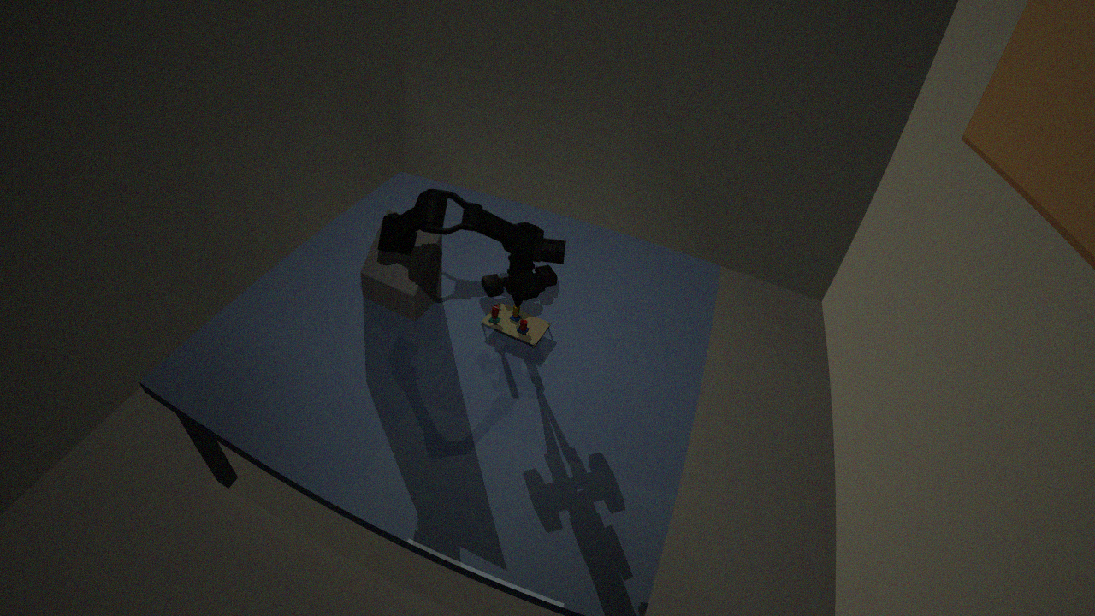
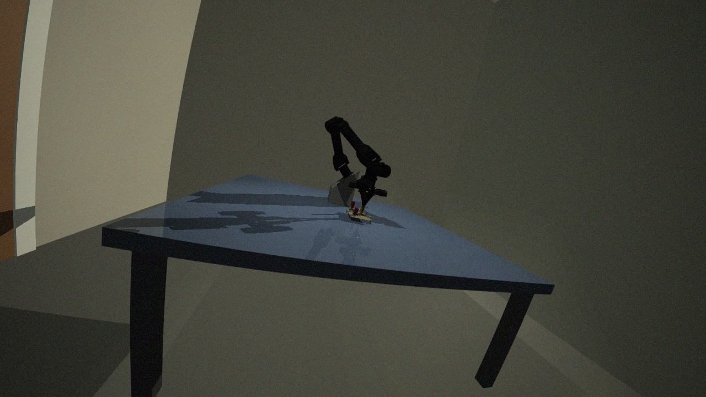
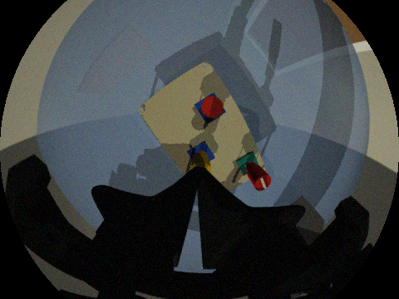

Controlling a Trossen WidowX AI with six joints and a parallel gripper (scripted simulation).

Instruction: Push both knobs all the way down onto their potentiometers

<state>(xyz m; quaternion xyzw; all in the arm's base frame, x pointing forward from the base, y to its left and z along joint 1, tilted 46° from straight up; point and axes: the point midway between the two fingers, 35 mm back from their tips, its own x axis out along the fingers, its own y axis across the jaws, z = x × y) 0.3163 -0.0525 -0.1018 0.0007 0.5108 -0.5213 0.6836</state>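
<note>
The yellow knob lies 10 mm below my gripper tip. Also, from my gripper tip: red knob (40 mm behind, 40 mm to the right, 10 mm below).
</note>
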